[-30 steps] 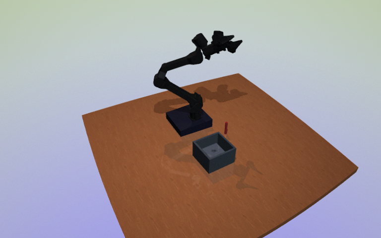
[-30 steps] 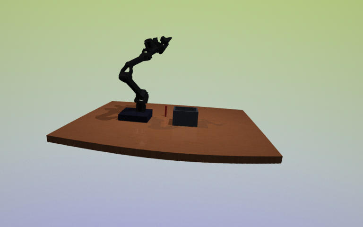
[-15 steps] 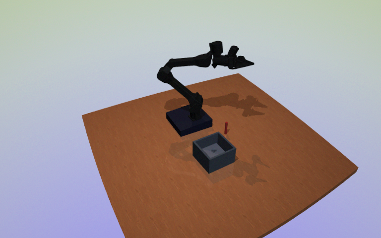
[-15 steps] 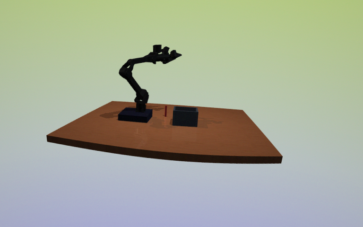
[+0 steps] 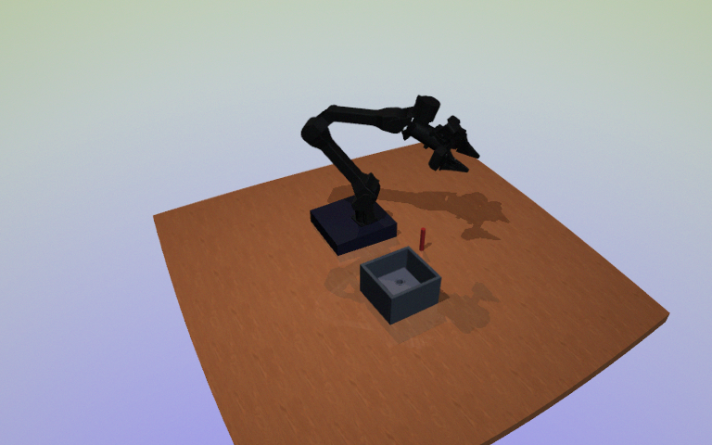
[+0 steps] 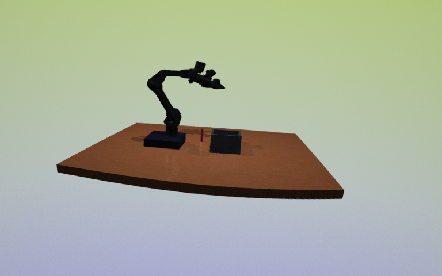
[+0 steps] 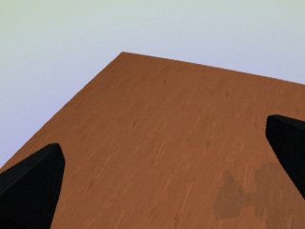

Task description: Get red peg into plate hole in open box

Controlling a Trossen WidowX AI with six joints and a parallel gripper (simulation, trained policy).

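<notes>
The red peg is 29 cm below my gripper tip, 10 cm behind it and 9 cm to the right of it. The rest, counted from my gripper tip: dark grey box: 31 cm below, 27 cm to the right, 4 cm ahead.
</notes>
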